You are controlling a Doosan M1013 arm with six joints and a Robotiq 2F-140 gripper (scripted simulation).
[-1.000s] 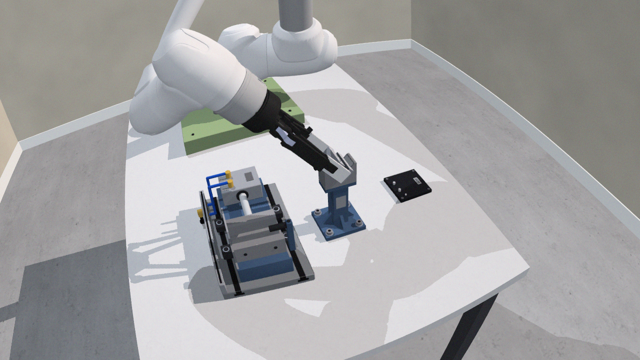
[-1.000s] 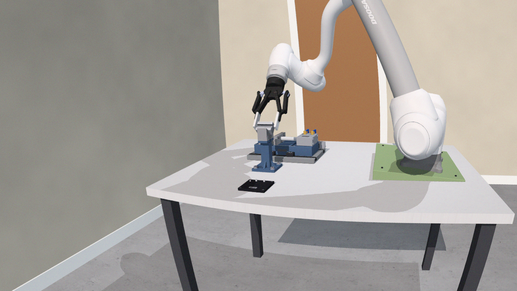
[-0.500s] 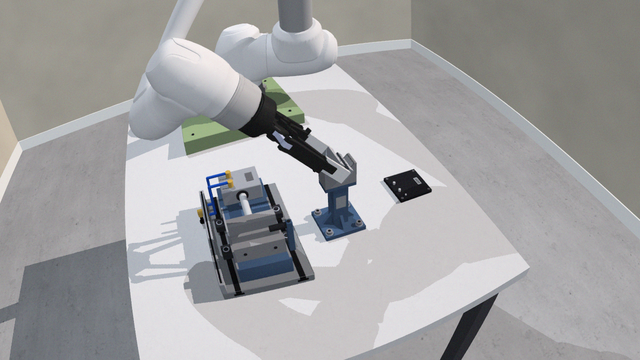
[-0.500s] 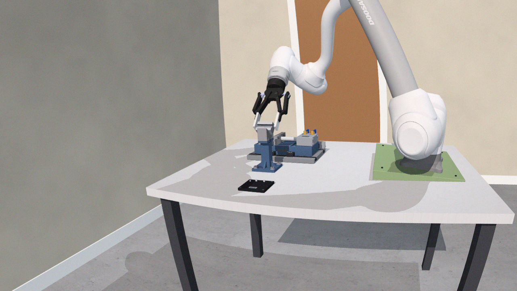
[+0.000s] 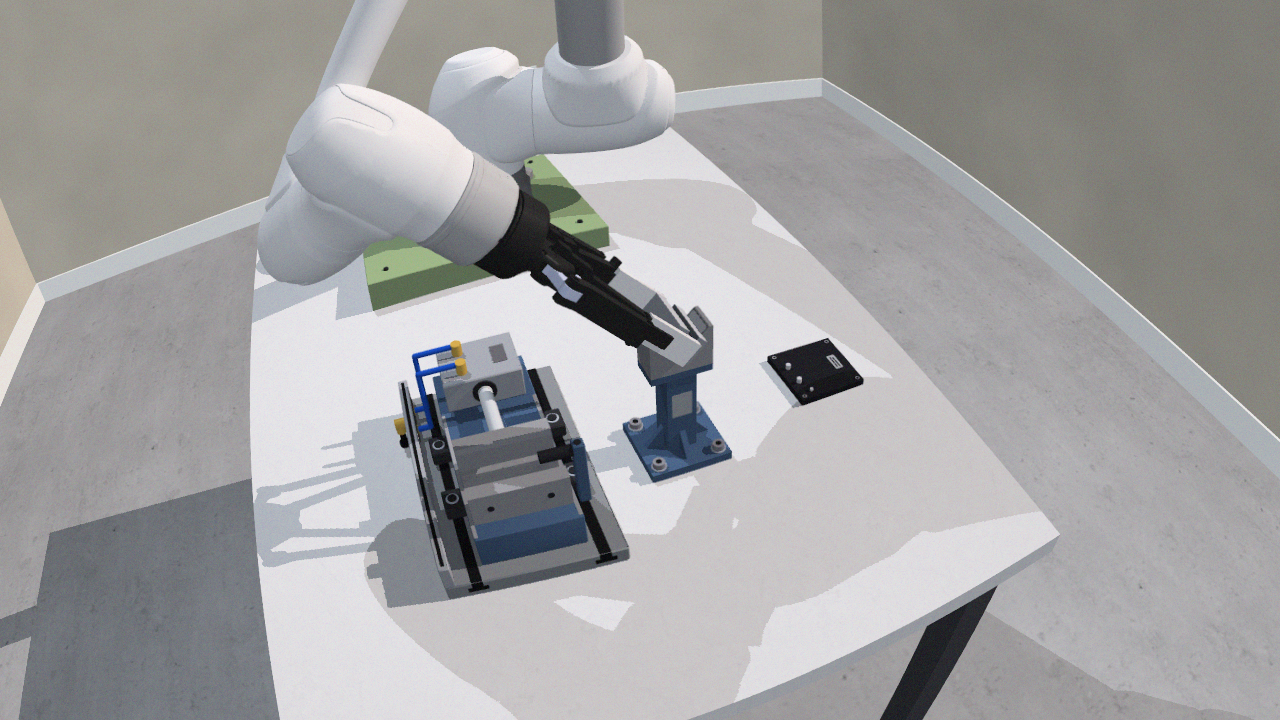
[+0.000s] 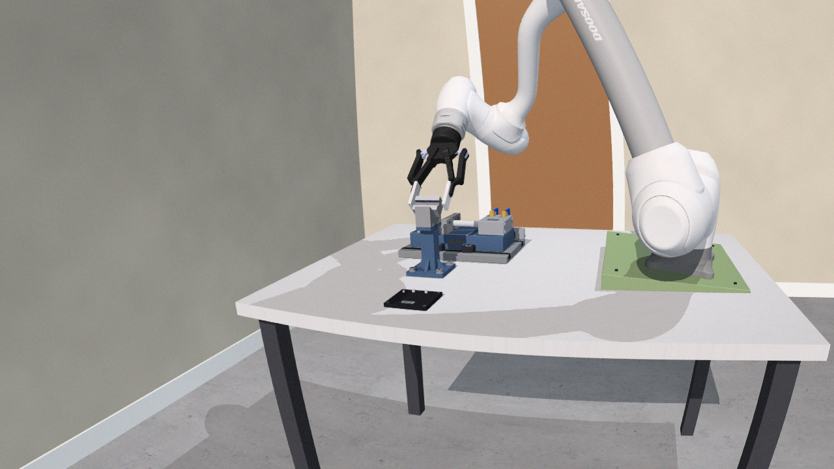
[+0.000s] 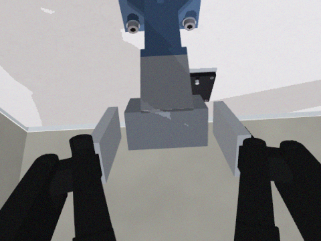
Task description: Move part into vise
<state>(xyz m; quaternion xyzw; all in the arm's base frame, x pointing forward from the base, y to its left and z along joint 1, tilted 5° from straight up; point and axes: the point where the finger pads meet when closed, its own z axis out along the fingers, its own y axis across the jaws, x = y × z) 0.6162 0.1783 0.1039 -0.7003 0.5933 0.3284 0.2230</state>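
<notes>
My gripper is now 20 mm to the right of the part and 10 mm above it. Also, from my hand: blue work stop post: 70 mm ahead, 90 mm to the right, 120 mm below; then blue v-block stand: 20 mm to the left, 120 mm below; then work stop: 80 mm ahead, 110 mm to the right, 80 mm below.
</notes>
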